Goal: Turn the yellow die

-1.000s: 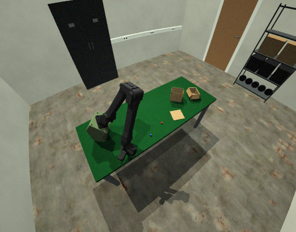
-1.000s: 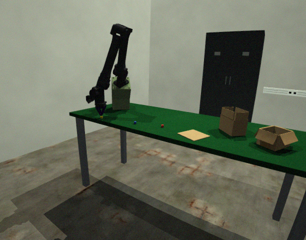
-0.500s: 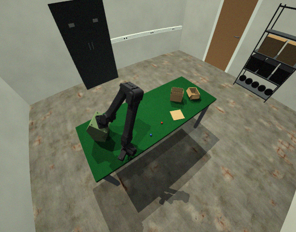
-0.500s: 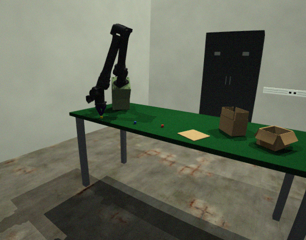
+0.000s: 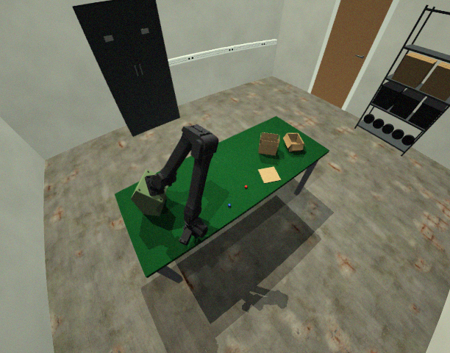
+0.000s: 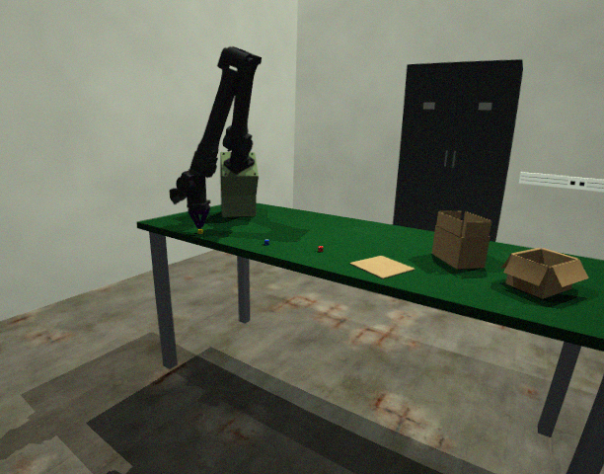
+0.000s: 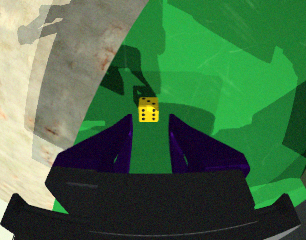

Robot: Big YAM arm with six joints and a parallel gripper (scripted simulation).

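Right now my hand is 20 mm above the yellow die. The rest, counted from my hand: tan mat 710 mm ahead, 50 mm to the left, 30 mm below; then red die 490 mm ahead, 80 mm to the left, 20 mm below; then blue die 290 mm ahead, 40 mm to the left, 20 mm below.
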